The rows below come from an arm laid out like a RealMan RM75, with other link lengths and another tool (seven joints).
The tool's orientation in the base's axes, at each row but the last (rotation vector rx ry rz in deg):
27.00, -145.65, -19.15
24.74, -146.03, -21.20
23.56, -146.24, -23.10
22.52, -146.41, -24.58
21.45, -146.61, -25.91
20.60, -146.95, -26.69
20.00, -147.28, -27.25
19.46, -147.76, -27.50
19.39, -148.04, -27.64
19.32, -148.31, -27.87
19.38, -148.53, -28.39
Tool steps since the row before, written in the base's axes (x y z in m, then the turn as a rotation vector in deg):
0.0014, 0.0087, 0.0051, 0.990, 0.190, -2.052
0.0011, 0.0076, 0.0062, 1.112, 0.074, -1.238
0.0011, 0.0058, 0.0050, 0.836, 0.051, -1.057
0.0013, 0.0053, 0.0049, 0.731, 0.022, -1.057
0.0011, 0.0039, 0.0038, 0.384, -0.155, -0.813
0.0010, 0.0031, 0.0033, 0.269, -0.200, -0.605
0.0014, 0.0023, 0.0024, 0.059, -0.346, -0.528
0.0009, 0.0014, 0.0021, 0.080, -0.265, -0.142
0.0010, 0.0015, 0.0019, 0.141, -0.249, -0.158
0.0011, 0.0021, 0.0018, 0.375, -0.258, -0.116
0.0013, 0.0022, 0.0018, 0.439, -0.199, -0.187
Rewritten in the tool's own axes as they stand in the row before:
-0.0022, 0.0092, -0.0038, -1.798, -0.754, 1.195
-0.0009, 0.0088, -0.0044, -1.487, -0.610, 0.437
-0.0008, 0.0068, -0.0035, -1.172, -0.508, 0.432
-0.0008, 0.0064, -0.0035, -1.076, -0.514, 0.481
-0.0006, 0.0048, -0.0027, -0.620, -0.520, 0.422
-0.0005, 0.0039, -0.0024, -0.419, -0.461, 0.301
-0.0009, 0.0028, -0.0021, -0.161, -0.530, 0.308
-0.0003, 0.0020, -0.0018, -0.042, -0.308, 0.004
-0.0005, 0.0020, -0.0016, -0.106, -0.309, -0.010
-0.0009, 0.0025, -0.0014, -0.286, -0.335, -0.164
-0.0011, 0.0025, -0.0015, -0.388, -0.320, -0.120

